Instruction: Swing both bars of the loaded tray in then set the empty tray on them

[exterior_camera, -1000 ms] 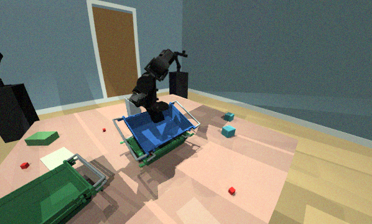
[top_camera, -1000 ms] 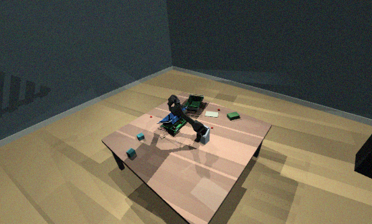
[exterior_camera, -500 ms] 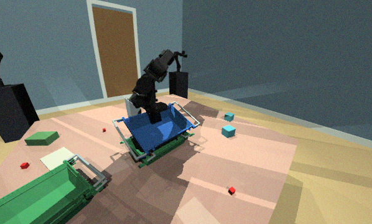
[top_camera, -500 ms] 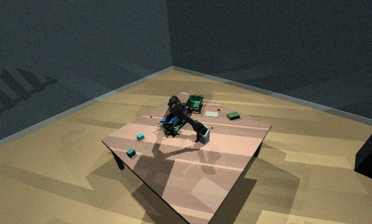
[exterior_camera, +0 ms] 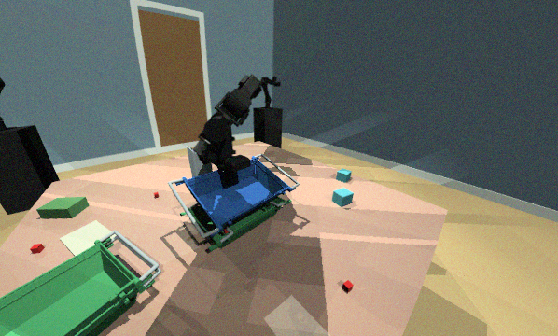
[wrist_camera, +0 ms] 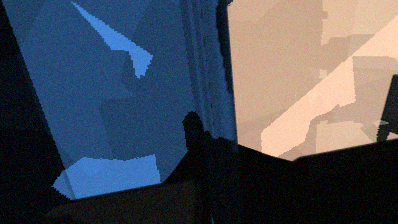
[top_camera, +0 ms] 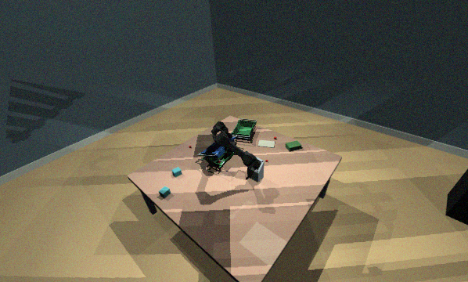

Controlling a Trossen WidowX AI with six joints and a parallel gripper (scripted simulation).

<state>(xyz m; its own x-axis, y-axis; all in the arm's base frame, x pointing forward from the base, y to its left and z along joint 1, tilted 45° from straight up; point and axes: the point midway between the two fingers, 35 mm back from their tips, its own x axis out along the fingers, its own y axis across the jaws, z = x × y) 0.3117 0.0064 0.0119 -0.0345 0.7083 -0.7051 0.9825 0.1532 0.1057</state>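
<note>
The blue tray is 8 cm ahead of my gripper tip, 1 cm to the left of it and 1 cm above it. From my gripper tip the other things lie so: green block 33 cm behind, 53 cm to the right, 10 cm below; then white sheet 11 cm behind, 42 cm to the right, 12 cm below.
</note>
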